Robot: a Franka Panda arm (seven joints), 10 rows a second.
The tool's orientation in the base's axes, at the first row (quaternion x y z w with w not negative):
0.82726 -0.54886 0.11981 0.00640
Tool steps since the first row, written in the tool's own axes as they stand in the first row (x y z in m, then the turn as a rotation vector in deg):
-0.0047 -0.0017 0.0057 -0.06 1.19 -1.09
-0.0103 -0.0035 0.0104 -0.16 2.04 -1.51
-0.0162 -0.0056 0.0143 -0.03 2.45 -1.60
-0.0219 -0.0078 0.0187 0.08 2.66 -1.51
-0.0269 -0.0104 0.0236 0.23 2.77 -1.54
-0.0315 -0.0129 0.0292 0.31 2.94 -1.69
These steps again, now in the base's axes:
0.0009 0.0041 -0.0063 -1.31 -0.26 0.90
0.0014 0.0093 -0.0118 -2.20 -0.45 1.19
0.0019 0.0149 -0.0165 -2.55 -0.72 1.25
0.0026 0.0203 -0.0217 -2.68 -0.92 1.16
0.0041 0.0252 -0.0272 -2.73 -1.09 1.21
0.0057 0.0295 -0.0333 -2.88 -1.21 1.35

